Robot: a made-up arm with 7 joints.
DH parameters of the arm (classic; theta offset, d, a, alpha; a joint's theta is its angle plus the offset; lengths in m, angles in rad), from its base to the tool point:
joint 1: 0 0.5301 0 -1.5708
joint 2: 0 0 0 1.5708
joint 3: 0 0.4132 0.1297 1.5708
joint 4: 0 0 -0.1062 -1.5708
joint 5: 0 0.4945 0 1.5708
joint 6: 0 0 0.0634 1.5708
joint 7: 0 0 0 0
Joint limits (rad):
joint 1: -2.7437..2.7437
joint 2: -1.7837..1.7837
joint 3: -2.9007..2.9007
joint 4: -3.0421..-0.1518
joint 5: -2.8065..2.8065
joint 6: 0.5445..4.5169
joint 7: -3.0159..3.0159
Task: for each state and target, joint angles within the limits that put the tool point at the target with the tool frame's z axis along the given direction. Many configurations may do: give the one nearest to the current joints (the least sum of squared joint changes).
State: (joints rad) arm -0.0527 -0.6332 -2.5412 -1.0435 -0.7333 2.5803 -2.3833
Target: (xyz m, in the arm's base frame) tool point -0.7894 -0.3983 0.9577 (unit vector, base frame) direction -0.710 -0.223 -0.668
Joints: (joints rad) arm 0.1366 -0.7195 -2.5090 -0.8571 -0.6926 2.2757 -2.3833
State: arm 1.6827 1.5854 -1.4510 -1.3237 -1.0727 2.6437 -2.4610
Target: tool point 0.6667 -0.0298 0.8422 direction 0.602 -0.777 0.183
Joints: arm 1.1165 1.1712 -1.9576 -1.9122 -1.2627 3.1627 -2.4610
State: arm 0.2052 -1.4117 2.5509 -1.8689 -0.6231 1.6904 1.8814
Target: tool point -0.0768 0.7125 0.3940 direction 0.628 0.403 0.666
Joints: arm -0.3331 -1.4025 1.8019 -2.0139 -1.4098 2.1070 1.8814
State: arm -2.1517 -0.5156 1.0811 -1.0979 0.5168 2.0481 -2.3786
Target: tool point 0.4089 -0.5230 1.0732 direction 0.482 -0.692 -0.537
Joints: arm -2.6346 -0.4094 1.4402 -1.6039 0.7454 2.5127 -2.3786
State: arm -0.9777 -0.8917 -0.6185 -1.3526 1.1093 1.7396 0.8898
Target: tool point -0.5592 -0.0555 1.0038 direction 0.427 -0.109 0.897
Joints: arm -1.1186 -1.3740 -0.8560 -1.9908 1.6265 1.9501 0.8898
